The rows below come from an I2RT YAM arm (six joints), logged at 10 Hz.
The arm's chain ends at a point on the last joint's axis. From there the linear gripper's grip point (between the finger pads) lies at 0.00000 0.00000 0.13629 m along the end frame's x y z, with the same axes.
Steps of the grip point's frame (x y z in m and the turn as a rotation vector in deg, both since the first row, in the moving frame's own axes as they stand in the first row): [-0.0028 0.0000 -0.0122 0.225 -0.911 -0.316]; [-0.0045 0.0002 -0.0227 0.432 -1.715 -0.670]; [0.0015 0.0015 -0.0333 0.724 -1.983 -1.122]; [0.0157 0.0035 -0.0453 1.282 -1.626 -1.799]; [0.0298 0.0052 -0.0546 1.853 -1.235 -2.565]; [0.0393 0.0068 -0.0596 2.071 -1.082 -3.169]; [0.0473 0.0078 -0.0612 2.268 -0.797 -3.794]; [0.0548 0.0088 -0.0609 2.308 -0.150 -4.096]
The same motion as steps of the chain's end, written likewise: [-0.0006 0.0005 -0.0122 0.225 -0.911 -0.316]; [-0.0004 0.0012 -0.0226 0.432 -1.715 -0.670]; [0.0062 0.0032 -0.0332 0.724 -1.983 -1.122]; [0.0196 0.0065 -0.0452 1.282 -1.626 -1.799]; [0.0328 0.0095 -0.0545 1.853 -1.235 -2.565]; [0.0420 0.0117 -0.0595 2.071 -1.082 -3.169]; [0.0494 0.0131 -0.0611 2.268 -0.797 -3.794]; [0.0554 0.0143 -0.0608 2.308 -0.150 -4.096]
